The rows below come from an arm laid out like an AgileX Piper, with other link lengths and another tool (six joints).
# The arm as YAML. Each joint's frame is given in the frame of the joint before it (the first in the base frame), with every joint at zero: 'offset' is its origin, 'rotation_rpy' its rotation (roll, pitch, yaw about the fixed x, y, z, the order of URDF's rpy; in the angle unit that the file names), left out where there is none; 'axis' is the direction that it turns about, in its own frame. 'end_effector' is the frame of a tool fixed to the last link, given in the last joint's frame.
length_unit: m
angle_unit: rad
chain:
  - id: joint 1
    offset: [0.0, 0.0, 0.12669]
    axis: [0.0, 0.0, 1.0]
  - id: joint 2
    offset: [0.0, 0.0, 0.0]
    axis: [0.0, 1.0, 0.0]
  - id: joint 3
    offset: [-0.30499, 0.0, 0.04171]
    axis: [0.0, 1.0, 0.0]
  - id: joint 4
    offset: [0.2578, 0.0, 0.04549]
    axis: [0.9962, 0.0, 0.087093]
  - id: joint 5
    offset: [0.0, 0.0, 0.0]
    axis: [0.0, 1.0, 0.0]
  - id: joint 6
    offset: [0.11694, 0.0, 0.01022]
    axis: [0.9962, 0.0, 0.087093]
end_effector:
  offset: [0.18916, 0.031, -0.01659]
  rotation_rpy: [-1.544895, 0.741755, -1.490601]
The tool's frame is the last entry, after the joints.
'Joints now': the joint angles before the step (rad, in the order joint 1, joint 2, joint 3, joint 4, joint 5, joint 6). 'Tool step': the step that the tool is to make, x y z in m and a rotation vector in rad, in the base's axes. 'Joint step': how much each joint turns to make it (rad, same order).
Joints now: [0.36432, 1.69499, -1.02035, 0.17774, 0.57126, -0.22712]
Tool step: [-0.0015, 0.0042, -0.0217, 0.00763, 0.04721, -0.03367]
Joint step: [0.00120, 0.06231, 0.00014, 0.02335, -0.02342, 0.01935]
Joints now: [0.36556, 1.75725, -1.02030, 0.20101, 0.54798, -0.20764]
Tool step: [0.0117, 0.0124, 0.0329, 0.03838, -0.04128, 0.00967]
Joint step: [0.00151, -0.04112, -0.06058, 0.02473, 0.05223, -0.01421]
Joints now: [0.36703, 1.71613, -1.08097, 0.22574, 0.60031, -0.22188]
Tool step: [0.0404, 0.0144, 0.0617, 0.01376, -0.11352, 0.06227]
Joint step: [0.00006, -0.00980, -0.19753, -0.02229, 0.10356, -0.03729]
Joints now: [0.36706, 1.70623, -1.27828, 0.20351, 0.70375, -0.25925]
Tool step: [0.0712, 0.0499, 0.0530, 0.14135, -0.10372, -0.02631]
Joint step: [0.00006, 0.12714, -0.27299, 0.09833, -0.00185, -0.00015]
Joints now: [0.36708, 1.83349, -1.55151, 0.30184, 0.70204, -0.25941]
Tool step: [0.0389, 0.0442, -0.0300, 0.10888, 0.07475, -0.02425]
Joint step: [0.00000, 0.21541, -0.19202, 0.13044, 0.00778, 0.00033]
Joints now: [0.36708, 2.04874, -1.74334, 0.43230, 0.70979, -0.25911]
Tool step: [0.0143, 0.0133, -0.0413, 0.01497, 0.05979, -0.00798]
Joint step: [-0.00002, 0.13057, -0.08168, 0.03634, 0.00174, -0.00006]
